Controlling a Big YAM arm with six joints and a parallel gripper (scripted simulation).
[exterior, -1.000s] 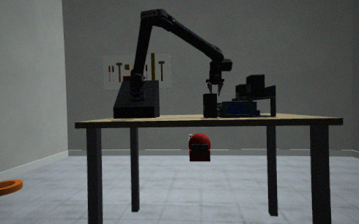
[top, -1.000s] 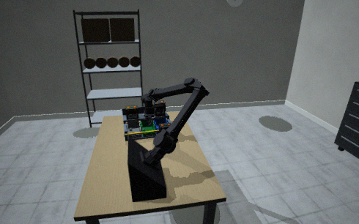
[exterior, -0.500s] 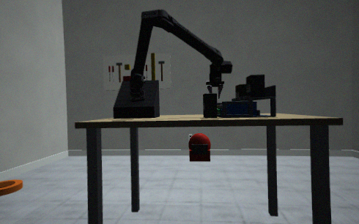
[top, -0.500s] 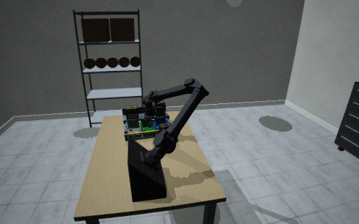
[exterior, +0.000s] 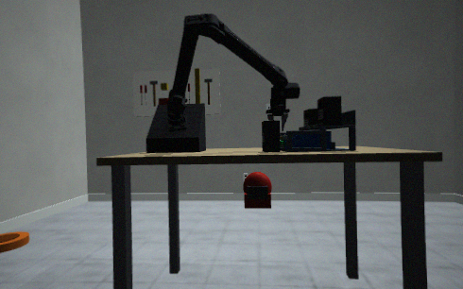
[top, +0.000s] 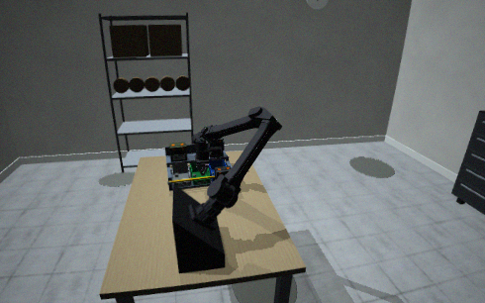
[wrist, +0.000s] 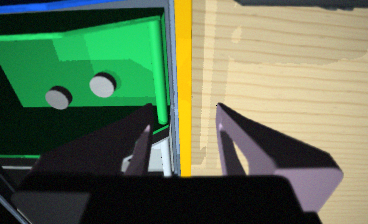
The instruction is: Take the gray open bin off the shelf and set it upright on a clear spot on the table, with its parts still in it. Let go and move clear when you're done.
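The yellow strip lies 40 mm below my hand. From my hand the other things lie so: black box: 50 mm behind, 110 mm to the right, 30 mm below; then blue bin: 100 mm ahead, 110 mm to the right, 50 mm below; then green bin: 100 mm ahead, 50 mm below.
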